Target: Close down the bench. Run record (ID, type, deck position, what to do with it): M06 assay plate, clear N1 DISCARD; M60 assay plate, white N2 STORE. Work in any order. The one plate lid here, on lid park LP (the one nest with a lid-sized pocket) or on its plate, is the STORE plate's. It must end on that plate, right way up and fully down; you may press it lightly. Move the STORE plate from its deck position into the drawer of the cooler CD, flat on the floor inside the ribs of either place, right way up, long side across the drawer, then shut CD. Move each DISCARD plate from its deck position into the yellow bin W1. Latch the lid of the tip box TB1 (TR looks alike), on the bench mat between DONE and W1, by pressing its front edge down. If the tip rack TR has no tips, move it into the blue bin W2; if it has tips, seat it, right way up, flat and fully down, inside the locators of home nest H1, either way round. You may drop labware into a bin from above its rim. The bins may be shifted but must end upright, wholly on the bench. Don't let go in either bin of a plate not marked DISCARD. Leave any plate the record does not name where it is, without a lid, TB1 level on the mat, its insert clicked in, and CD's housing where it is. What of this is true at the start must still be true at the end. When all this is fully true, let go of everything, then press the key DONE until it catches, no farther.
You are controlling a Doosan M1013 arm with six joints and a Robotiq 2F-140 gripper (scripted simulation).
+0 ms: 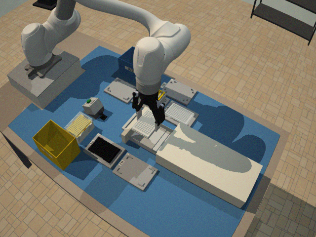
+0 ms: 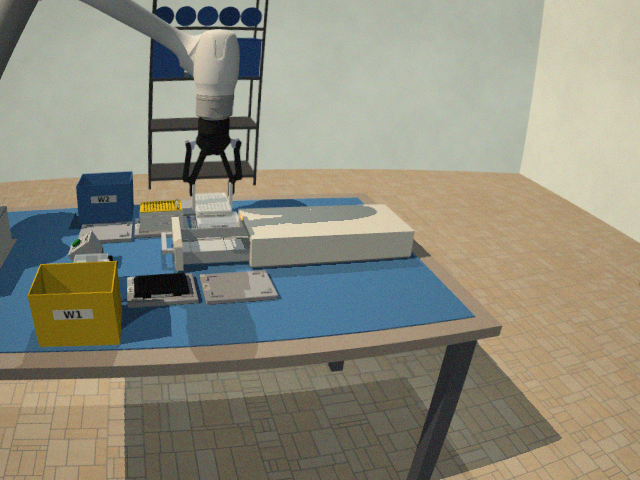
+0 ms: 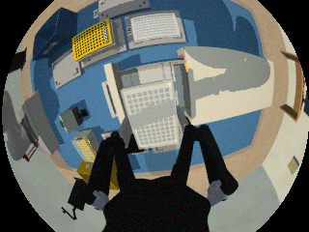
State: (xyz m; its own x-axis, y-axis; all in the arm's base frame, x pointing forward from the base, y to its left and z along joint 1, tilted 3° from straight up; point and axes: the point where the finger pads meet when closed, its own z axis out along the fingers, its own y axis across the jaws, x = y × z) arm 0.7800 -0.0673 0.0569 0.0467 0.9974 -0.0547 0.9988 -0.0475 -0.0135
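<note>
Now: hand 3 cm short of the drawer, 2 cm to the right of it and 14 cm above it. Also, from my hand: cooler CD (16 cm ahead, 2 cm to the left, 13 cm below); black plate (15 cm behind, 15 cm to the right, 15 cm below); nest N2 (3 cm ahead, 17 cm to the right, 16 cm below).
</note>
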